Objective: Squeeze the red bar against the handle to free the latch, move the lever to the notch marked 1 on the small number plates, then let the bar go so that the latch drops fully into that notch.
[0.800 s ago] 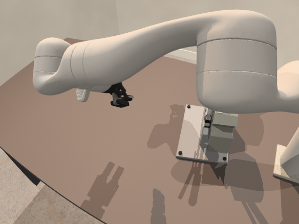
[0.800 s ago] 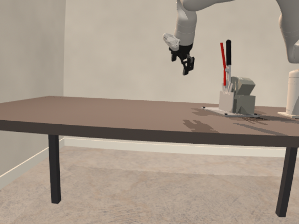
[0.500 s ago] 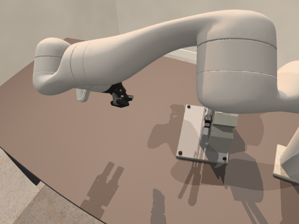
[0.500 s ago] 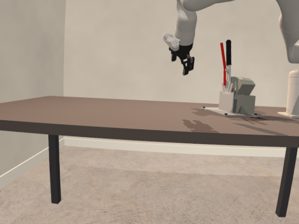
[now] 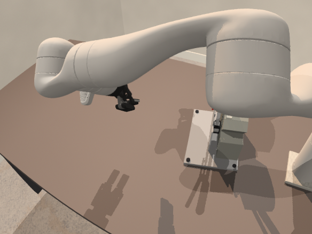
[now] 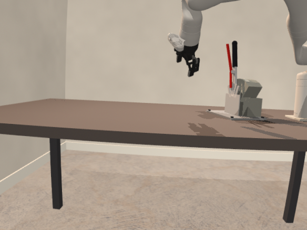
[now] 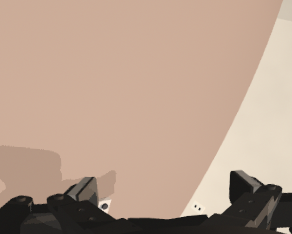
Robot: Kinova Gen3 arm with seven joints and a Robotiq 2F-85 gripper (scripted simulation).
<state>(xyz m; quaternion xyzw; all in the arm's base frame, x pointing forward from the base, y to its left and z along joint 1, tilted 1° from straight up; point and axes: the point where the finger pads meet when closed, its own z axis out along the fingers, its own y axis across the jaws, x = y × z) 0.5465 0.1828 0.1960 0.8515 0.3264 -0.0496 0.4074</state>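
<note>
The red bar lies 190 mm behind my hand and 140 mm to the right of it.
</note>
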